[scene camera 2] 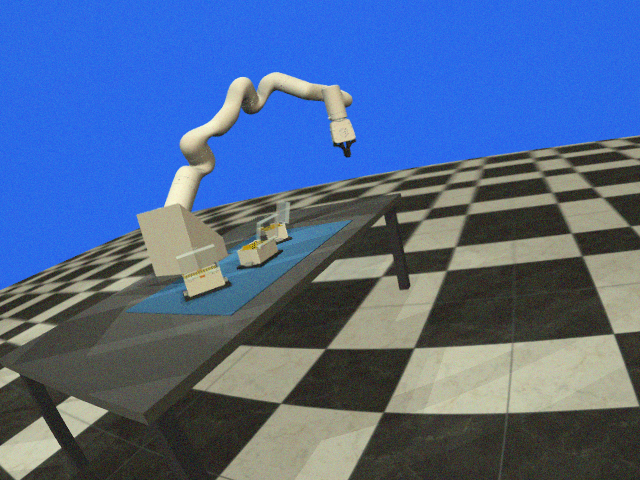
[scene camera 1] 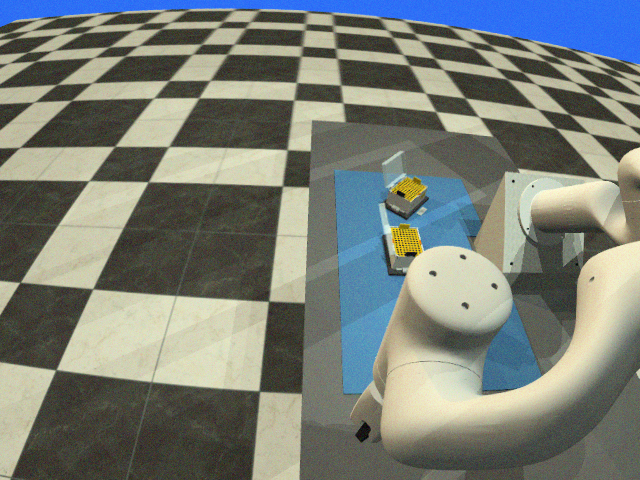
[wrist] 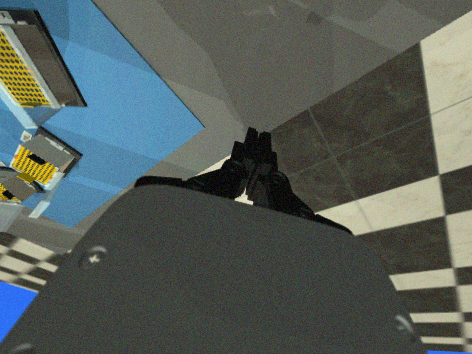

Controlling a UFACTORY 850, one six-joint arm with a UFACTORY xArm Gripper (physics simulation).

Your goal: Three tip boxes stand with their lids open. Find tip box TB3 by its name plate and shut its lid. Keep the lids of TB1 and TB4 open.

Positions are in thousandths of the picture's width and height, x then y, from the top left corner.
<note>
In view: my gripper (scene camera 1: 593,893), a blue mat (scene camera 1: 576,616), a tip box TB1 (scene camera 2: 332,589) and a tip box TB4 (scene camera 2: 398,539).
My gripper is seen too in the wrist view (wrist: 537,414). The blue mat shows as well in scene camera 2 (scene camera 2: 385,593) and in the wrist view (wrist: 283,340).
</note>
